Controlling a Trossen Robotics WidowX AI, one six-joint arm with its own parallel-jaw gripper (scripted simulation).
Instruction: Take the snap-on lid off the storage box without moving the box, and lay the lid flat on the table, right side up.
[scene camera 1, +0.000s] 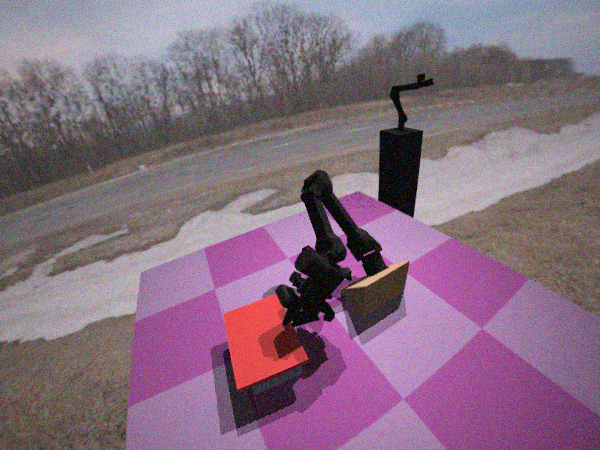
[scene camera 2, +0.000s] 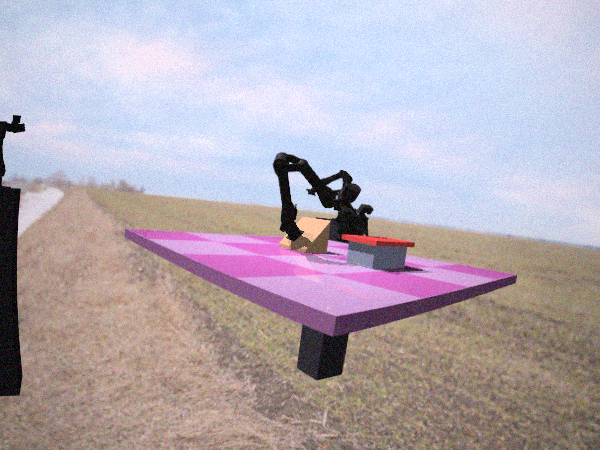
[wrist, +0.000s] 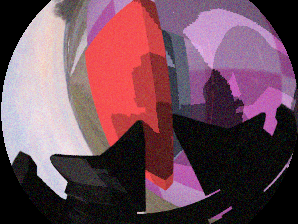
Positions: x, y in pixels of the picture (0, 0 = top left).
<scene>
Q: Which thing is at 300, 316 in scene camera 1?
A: My gripper.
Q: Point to a red lid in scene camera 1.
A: At 261, 347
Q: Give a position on a red lid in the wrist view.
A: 128, 73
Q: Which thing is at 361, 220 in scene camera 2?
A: My gripper.
</scene>
